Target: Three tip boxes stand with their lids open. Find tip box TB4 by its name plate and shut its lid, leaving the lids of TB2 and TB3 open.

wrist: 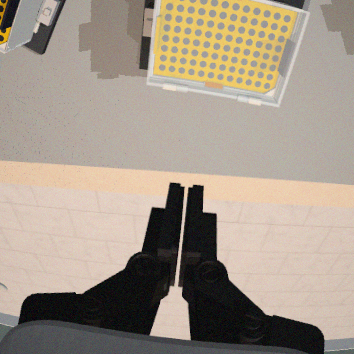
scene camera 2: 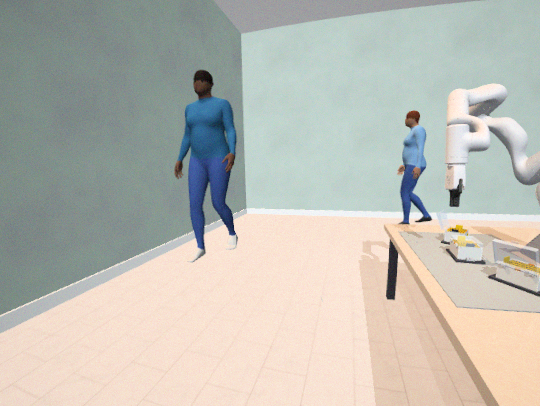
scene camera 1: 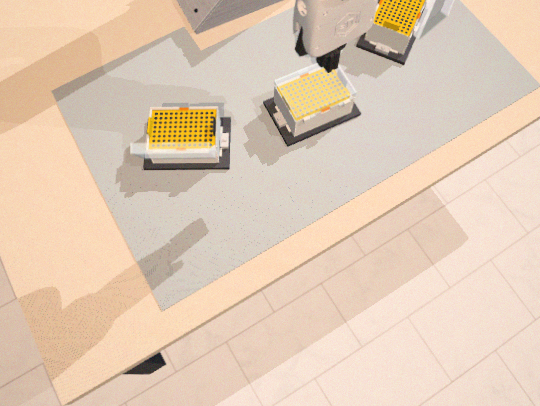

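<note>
The middle tip box (scene camera 1: 314,97) (scene camera 2: 466,250) (wrist: 220,45) has its clear lid lying flat over the yellow rack, shut. The left tip box (scene camera 1: 182,129) (scene camera 2: 457,233) (wrist: 6,22) has its lid standing open. The right tip box (scene camera 1: 392,25) (scene camera 2: 517,272) also has its lid upright, open. The small name plates (scene camera 1: 280,118) (scene camera 1: 224,140) (scene camera 1: 383,49) are too blurred to read, so I cannot tell which box is TB4 from them. My gripper (scene camera 1: 328,68) (scene camera 2: 454,205) (wrist: 184,204) is shut and empty, well above the table and apart from the boxes.
Each box stands on a dark base on the grey mat (scene camera 1: 210,200) (scene camera 2: 465,295) (wrist: 90,140). The wooden table (scene camera 1: 400,175) (scene camera 2: 465,345) ends at its front edge. A grey angular block (scene camera 1: 220,12) stands at the back. Two people (scene camera 2: 207,140) (scene camera 2: 414,150) are on the floor beyond.
</note>
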